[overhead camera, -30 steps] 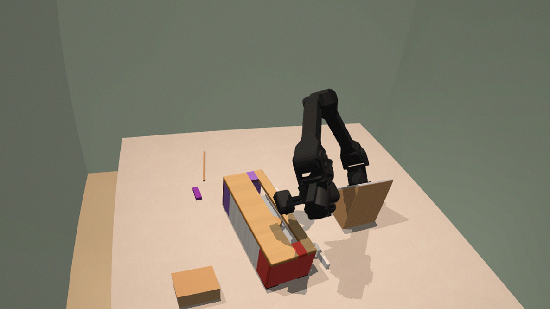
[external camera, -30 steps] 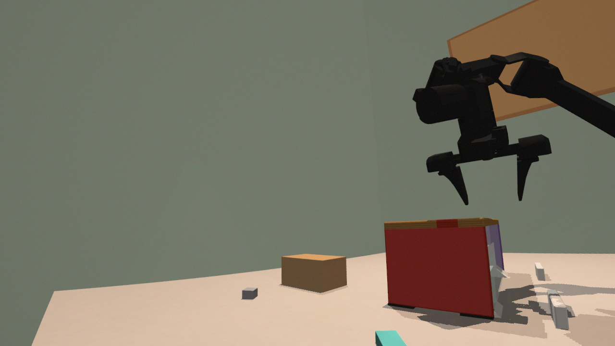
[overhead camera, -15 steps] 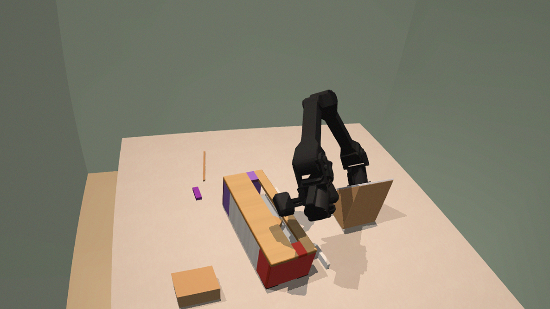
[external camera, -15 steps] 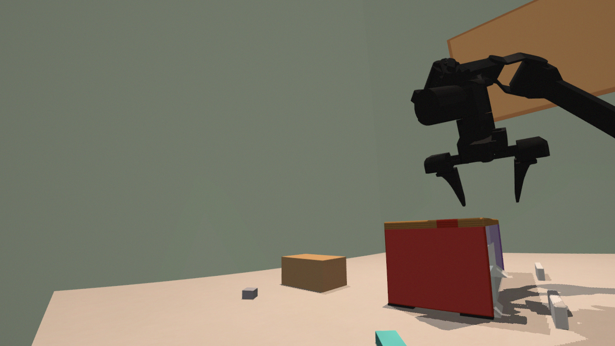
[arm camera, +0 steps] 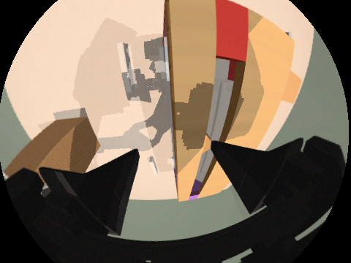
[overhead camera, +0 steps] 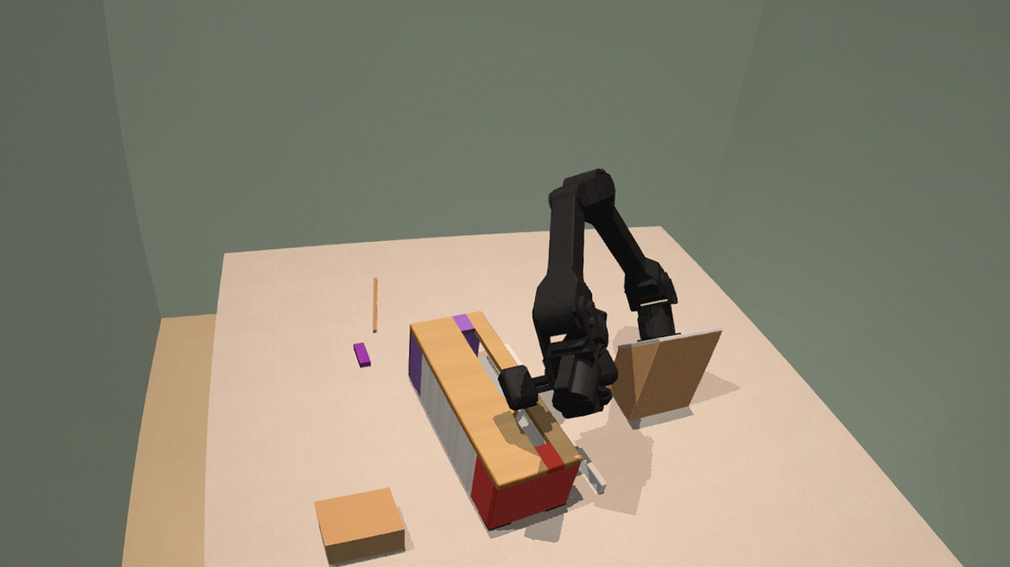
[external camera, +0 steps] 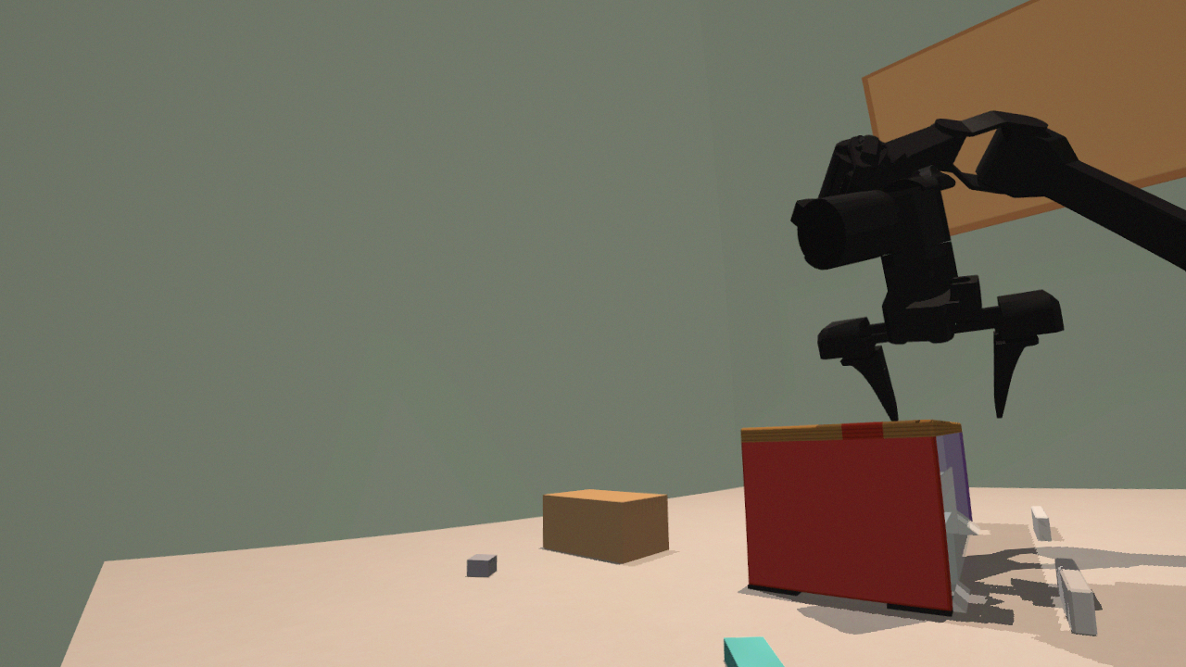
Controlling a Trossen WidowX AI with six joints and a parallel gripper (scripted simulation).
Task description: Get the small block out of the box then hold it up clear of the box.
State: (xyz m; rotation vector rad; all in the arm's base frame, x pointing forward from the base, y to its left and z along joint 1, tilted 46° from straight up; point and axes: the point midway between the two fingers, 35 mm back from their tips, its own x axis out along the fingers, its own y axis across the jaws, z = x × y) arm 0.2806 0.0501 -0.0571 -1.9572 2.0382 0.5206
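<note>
Now: the tan block 5 cm ahead of my gripper tip, 3 cm to the right of it and 4 cm below it. Round my gripper tip: brown box (33 cm ahead, 9 cm to the left, 10 cm below); long box (4 cm ahead, 6 cm to the right, 7 cm below); teal block (6 cm ahead, 29 cm to the left, 13 cm below).
</note>
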